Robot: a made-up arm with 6 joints. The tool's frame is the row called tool.
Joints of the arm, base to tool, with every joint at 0 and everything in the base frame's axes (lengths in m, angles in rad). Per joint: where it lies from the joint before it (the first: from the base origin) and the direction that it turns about. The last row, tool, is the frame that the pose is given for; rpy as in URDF.
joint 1: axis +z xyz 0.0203 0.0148 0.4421
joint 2: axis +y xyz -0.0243 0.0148 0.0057
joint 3: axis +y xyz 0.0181 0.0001 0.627
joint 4: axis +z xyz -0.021 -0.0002 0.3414
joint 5: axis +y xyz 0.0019 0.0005 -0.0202
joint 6: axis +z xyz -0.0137 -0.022 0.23
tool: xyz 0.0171 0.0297 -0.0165 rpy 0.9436 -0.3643 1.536
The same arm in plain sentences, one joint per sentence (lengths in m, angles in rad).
The arm has six revolute joints in a row. What follows holds with every joint at zero, and every direction is one of the base frame's. The first joint sits 0.0203 m along +x and 0.0148 m along +y and 0.4421 m along +z from the base frame's origin and turns about +z. The second joint sits 0.0243 m along -x and 0.0148 m along +y and 0.0057 m along +z from the first joint and turns about +y. The third joint sits 0.0181 m along +x and 0.0001 m along +y and 0.627 m along +z from the second joint and turns about +y. The fourth joint sits 0.021 m along -x and 0.0002 m along -y and 0.3414 m along +z from the third joint and turns about +z. The fifth joint sits 0.0019 m along +x and 0.0005 m along +y and 0.0202 m along -z from the fourth joint and turns about +y. The sixth joint sits 0.0137 m along -x and 0.022 m along -y and 0.23 m along +z from the fifth joint and turns about +z. The tool frame, which is the frame that the pose is given for, sits 0.0171 m along +x and 0.0297 m along +y and 0.0165 m along -z from the sixth joint; its axes are the base frame's turned by roll 0.9436, pitch -0.3643 and yaw 1.536 rad (as in URDF: about the fixed x, then y, then z).
